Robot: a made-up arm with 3 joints. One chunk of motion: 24 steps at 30 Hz.
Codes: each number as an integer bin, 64 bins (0 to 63) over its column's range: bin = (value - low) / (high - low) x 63, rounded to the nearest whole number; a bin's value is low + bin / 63 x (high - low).
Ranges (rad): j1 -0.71..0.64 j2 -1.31..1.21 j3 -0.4..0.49
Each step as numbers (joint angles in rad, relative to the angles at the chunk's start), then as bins.
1 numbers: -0.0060 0.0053 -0.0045
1 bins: 33 33 28
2 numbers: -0.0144 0.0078 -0.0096
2 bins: 32 33 28
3 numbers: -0.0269 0.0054 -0.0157
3 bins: 32 33 27
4 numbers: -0.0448 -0.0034 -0.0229
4 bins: 31 33 27
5 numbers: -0.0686 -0.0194 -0.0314
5 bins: 30 32 26
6 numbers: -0.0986 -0.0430 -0.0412
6 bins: 29 32 25
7 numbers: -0.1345 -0.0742 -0.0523
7 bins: 27 31 25
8 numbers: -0.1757 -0.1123 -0.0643
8 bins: 25 30 24
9 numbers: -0.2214 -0.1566 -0.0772
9 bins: 23 29 23
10 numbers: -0.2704 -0.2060 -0.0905
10 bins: 21 28 22
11 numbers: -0.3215 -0.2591 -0.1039
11 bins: 18 26 21
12 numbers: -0.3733 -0.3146 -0.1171
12 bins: 16 25 20
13 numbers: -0.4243 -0.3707 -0.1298
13 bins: 13 23 19
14 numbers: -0.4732 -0.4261 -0.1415
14 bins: 11 22 18
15 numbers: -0.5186 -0.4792 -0.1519
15 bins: 9 21 18
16 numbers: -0.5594 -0.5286 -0.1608
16 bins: 7 20 17
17 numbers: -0.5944 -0.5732 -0.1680
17 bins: 5 18 16
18 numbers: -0.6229 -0.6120 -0.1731
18 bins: 4 17 16
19 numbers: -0.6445 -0.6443 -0.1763
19 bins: 3 17 16
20 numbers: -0.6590 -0.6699 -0.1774
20 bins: 2 16 16
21 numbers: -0.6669 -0.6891 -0.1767
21 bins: 2 16 16
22 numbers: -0.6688 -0.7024 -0.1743
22 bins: 2 15 16
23 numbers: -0.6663 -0.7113 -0.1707
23 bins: 2 15 16
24 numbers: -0.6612 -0.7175 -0.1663
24 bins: 2 15 17
